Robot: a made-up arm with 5 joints.
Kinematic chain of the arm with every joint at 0, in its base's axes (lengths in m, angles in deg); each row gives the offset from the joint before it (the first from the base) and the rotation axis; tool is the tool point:
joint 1: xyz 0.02 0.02 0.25 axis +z
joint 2: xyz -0.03 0.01 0 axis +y
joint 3: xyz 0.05 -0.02 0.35 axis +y
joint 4: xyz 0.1 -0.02 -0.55 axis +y
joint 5: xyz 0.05 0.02 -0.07 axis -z
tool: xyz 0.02 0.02 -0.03
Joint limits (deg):
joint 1: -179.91..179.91
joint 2: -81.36..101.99
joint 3: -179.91..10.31
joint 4: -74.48..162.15
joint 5: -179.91..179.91
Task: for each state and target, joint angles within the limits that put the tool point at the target. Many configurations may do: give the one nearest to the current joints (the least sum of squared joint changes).
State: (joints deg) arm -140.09 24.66 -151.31 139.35 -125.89
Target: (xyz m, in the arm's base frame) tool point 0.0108 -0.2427 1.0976
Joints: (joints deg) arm -91.58 8.00 -167.29 106.26 -118.46
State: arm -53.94 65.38 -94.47 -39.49 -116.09
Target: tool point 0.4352 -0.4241 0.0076
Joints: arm -46.88 36.51 -57.20 -47.87 -115.39
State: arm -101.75 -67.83 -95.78 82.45 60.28
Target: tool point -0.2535 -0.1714 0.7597
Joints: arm -141.74 -47.00 -64.57 87.92 63.66
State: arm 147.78 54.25 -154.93 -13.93 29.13
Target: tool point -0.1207 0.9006 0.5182
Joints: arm 99.29 59.59 -140.59 -44.81 31.22
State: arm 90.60 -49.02 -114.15 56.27 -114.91
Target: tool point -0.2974 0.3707 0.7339
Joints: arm 132.08 -24.13 -77.31 62.61 -113.17
